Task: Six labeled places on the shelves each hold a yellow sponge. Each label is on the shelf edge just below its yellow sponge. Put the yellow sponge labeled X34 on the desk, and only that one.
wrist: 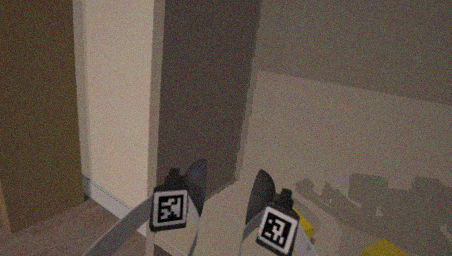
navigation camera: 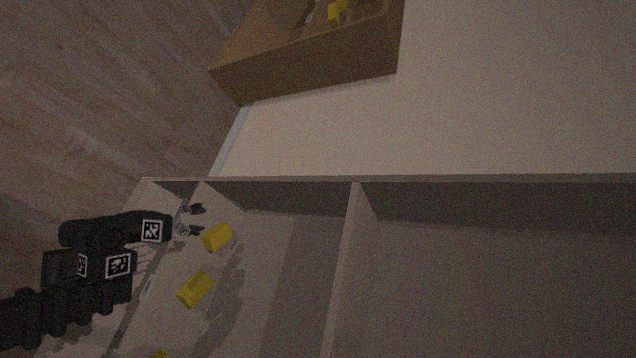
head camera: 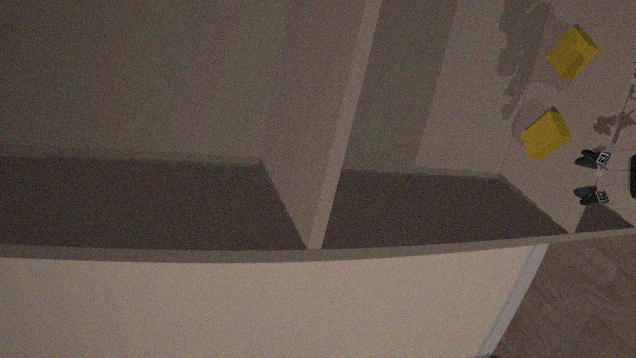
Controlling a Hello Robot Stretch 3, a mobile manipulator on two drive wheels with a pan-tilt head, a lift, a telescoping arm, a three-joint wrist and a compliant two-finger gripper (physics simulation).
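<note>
Two yellow sponges point(head camera: 572, 52) point(head camera: 546, 135) stand on a shelf of the pale shelf unit point(head camera: 355, 80) at the right of the head view. In the navigation view three show: one sponge point(navigation camera: 217, 237) near the fingers, a second point(navigation camera: 195, 290) farther along, and part of a third point(navigation camera: 160, 354) at the bottom edge. In the wrist view parts of two sponges point(wrist: 304, 225) point(wrist: 384, 248) show at the lower right. My gripper point(head camera: 585, 176) point(navigation camera: 197, 219) point(wrist: 229, 183) is open and empty, close to the shelf's front, beside the end sponge. No label is readable, so X34 cannot be told.
A brown wooden piece of furniture point(navigation camera: 305, 65) point(wrist: 40, 110) stands past the unit's end, with a yellow thing point(navigation camera: 336, 11) on it; I cannot tell whether it is the desk. The unit's upright panel point(navigation camera: 340, 265) and side wall are near. Wooden floor point(navigation camera: 100, 110) lies in front.
</note>
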